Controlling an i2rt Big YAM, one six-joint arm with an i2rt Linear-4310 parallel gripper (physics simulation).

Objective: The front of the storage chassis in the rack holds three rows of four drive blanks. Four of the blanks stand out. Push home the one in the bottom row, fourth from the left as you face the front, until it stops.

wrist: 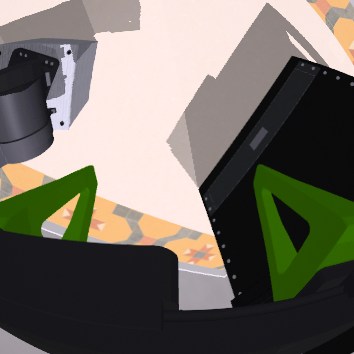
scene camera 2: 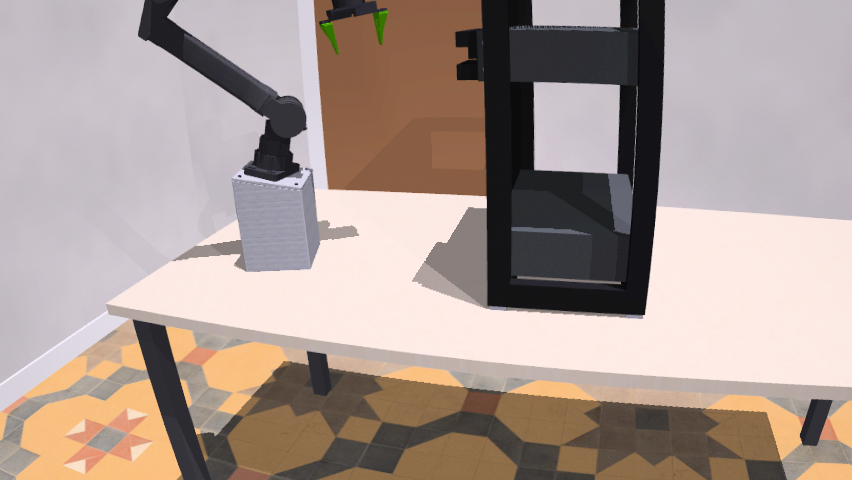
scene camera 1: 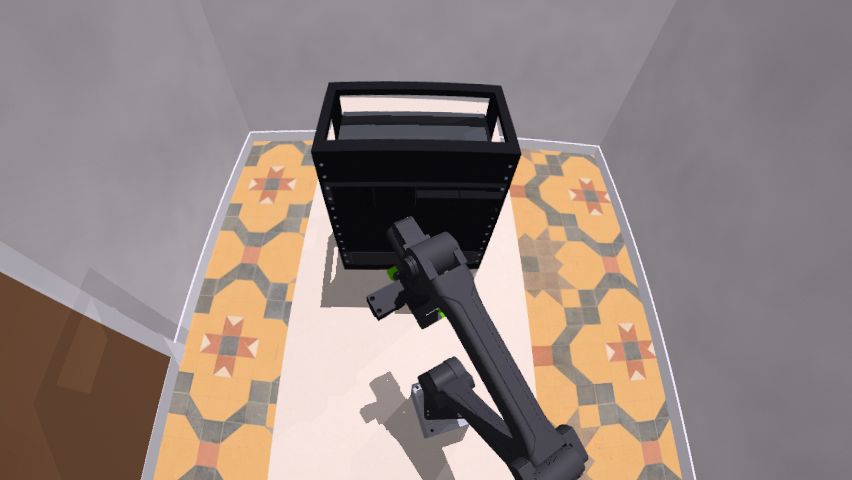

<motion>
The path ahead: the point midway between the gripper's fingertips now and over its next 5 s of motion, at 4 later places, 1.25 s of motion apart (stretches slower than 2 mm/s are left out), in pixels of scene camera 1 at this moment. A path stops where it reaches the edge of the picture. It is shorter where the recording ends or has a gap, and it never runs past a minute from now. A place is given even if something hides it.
My gripper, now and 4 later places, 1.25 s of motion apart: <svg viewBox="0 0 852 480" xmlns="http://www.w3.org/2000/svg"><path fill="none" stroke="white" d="M414 301L412 294L408 286L402 278L412 273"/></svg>
</motion>
